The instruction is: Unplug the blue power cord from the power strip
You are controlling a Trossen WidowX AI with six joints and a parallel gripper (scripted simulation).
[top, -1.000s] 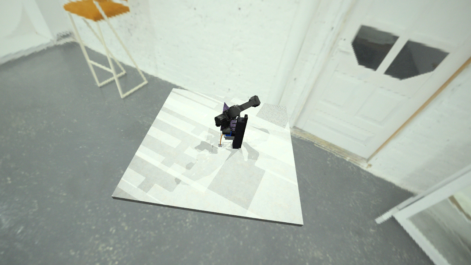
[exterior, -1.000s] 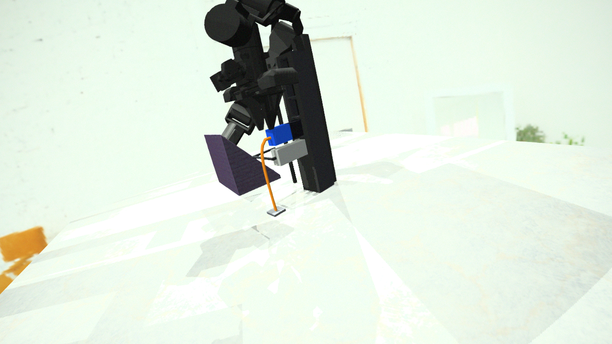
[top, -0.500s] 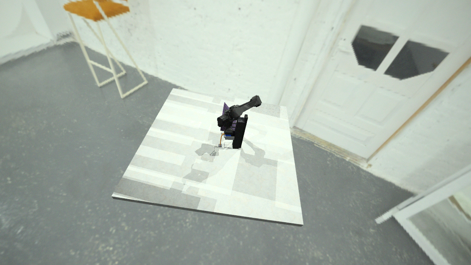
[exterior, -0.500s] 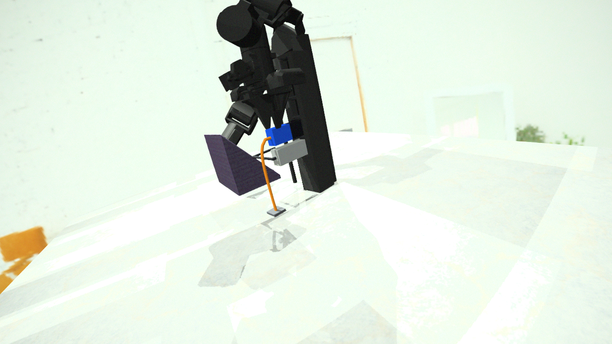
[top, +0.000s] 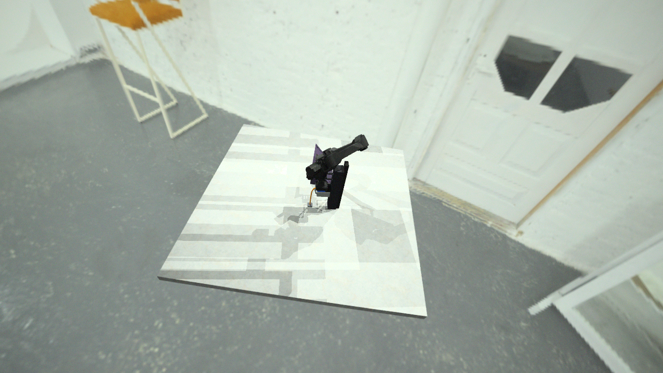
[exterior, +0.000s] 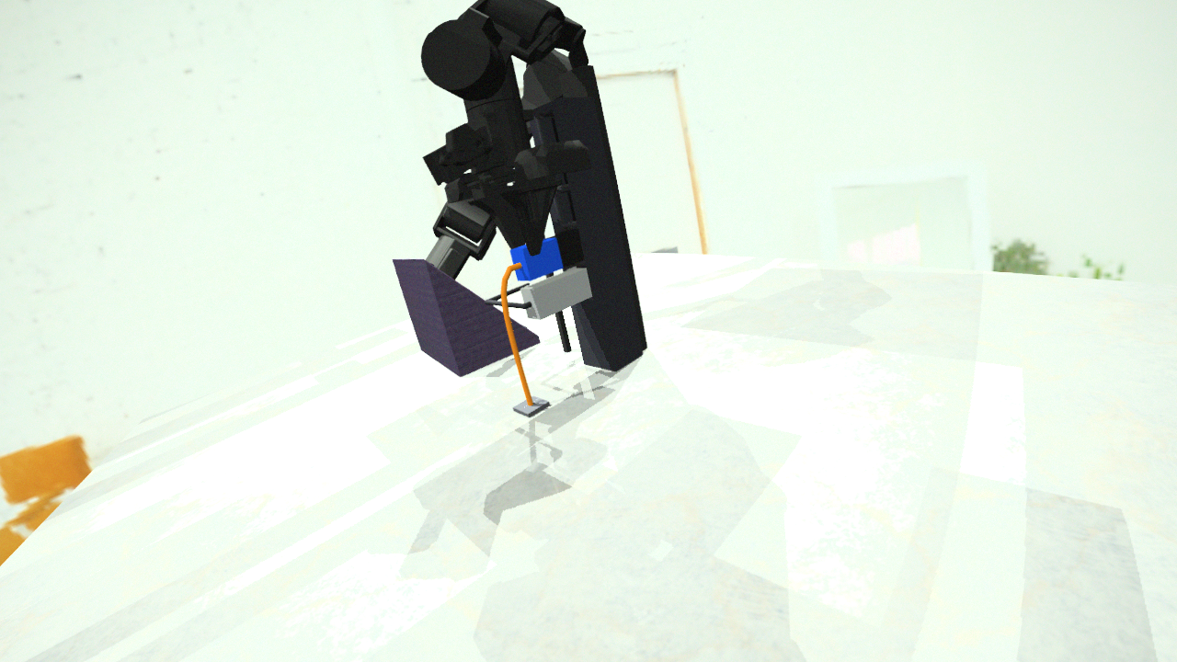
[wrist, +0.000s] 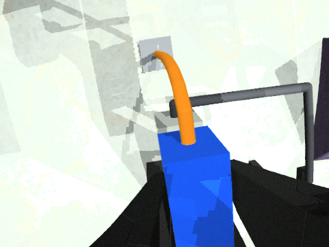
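Now: the blue plug 3 cm to the left of my gripper tip and 1 cm behind it. Round my gripper tip: power strip (10 cm to the left, 1 cm behind); small grey plate (16 cm below, 4 cm to the right, 1 cm ahead).
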